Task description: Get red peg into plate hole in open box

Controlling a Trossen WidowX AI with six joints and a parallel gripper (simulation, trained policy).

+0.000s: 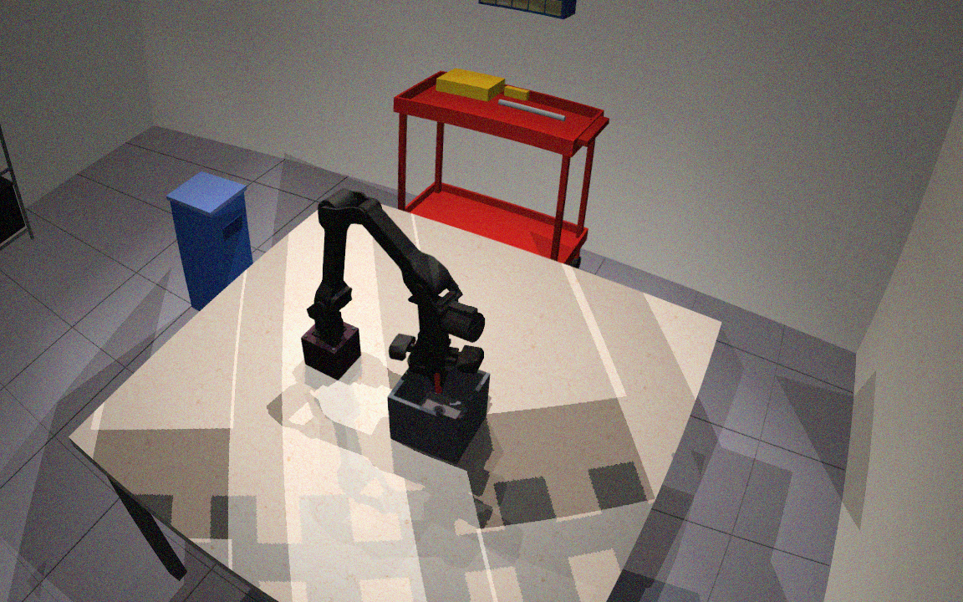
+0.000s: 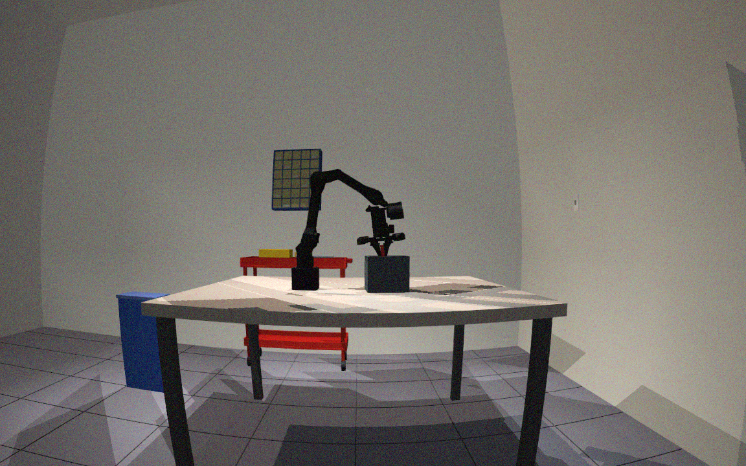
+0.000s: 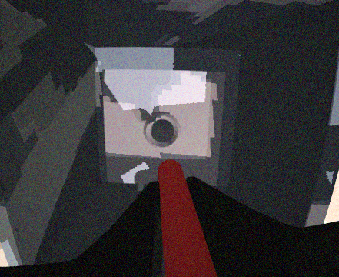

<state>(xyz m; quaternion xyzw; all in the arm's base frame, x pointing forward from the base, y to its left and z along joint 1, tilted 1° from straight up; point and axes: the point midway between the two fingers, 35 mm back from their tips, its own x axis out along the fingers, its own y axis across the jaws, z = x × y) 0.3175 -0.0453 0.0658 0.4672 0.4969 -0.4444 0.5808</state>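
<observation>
My gripper tip is 2 cm below the red peg. The rest, counted from my gripper tip: pale plate (1 cm ahead, 1 cm to the right, 7 cm below).
</observation>
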